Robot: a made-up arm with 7 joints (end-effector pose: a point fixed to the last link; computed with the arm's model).
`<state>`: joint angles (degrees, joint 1 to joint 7).
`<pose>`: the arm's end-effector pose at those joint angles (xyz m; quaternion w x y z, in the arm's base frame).
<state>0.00 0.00 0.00 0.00 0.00 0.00 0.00</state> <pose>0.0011 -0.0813 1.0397 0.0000 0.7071 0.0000 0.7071</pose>
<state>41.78 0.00 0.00 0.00 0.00 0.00 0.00</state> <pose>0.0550 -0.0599 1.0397 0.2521 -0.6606 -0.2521 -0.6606</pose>
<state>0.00 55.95 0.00 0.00 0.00 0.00 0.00</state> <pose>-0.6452 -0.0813 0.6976 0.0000 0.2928 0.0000 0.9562</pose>
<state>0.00 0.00 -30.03 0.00 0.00 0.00 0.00</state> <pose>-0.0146 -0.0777 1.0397 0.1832 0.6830 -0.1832 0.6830</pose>
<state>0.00 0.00 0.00 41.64 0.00 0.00 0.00</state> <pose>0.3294 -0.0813 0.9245 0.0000 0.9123 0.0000 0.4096</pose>
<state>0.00 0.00 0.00 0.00 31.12 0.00 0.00</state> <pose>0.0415 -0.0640 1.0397 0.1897 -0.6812 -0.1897 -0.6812</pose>
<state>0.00 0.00 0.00 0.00 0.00 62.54 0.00</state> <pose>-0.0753 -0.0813 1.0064 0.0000 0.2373 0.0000 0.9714</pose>
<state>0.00 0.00 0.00 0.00 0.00 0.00 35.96</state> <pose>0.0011 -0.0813 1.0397 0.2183 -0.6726 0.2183 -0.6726</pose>
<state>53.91 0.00 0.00 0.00 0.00 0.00 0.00</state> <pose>0.0663 -0.0470 1.0397 0.3205 -0.6303 -0.3205 -0.6303</pose>
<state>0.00 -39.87 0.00 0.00 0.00 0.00 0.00</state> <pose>0.5005 -0.0813 0.8578 0.0000 0.9058 0.0000 0.4236</pose>
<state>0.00 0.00 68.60 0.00 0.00 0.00 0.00</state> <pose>0.0294 -0.0605 1.0397 0.3985 -0.5841 -0.3985 -0.5841</pose>
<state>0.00 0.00 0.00 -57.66 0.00 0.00 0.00</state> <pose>-0.4063 -0.0813 0.8015 0.0000 0.2785 0.0000 0.9604</pose>
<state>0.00 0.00 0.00 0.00 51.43 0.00 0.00</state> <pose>0.0605 -0.0423 1.0397 0.3068 -0.6371 -0.3068 -0.6371</pose>
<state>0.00 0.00 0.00 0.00 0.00 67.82 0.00</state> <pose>-0.0792 -0.0813 1.0002 0.0000 0.1924 0.0000 0.9813</pose>
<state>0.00 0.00 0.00 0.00 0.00 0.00 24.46</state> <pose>0.0011 -0.0813 1.0397 0.1498 -0.6911 0.1498 -0.6911</pose>
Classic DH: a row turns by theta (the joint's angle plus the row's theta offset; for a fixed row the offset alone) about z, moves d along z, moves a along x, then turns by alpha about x. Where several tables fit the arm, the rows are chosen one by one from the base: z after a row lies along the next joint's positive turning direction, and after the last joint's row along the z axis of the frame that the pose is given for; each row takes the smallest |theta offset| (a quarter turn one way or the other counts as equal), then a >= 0, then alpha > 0; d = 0 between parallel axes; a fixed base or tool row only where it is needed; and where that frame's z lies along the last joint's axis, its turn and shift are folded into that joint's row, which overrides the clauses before.
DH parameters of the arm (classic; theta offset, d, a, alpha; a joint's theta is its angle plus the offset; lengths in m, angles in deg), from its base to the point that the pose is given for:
joint 1: 0 0.2602 0 90
joint 2: 0 0.0502 0 -90
joint 3: 0 0.2903 0.0138 -90
joint 4: 0 0.0501 -0.0235 90
joint 5: 0 0.4097 0 90
joint 6: 90 0.0812 0.0795 90
joint 7: 0 0.0108 0 0

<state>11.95 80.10 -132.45 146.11 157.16 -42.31 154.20</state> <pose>0.1249 -0.3624 0.1501 0.6570 -0.0157 -0.6148 0.4360</pose>
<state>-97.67 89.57 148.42 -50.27 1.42 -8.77 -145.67</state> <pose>-0.1306 0.6229 0.5870 0.3879 -0.4592 0.7823 0.1633</pose>
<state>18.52 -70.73 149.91 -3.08 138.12 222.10 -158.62</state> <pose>0.6025 0.0164 0.5295 0.6261 -0.5847 -0.3753 0.3538</pose>
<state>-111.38 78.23 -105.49 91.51 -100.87 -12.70 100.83</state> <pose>-0.3611 0.5685 0.2436 0.0625 0.8371 0.4513 0.3027</pose>
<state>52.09 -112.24 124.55 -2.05 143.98 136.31 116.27</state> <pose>0.4218 0.4888 0.1132 0.5591 -0.7077 -0.3859 -0.1939</pose>
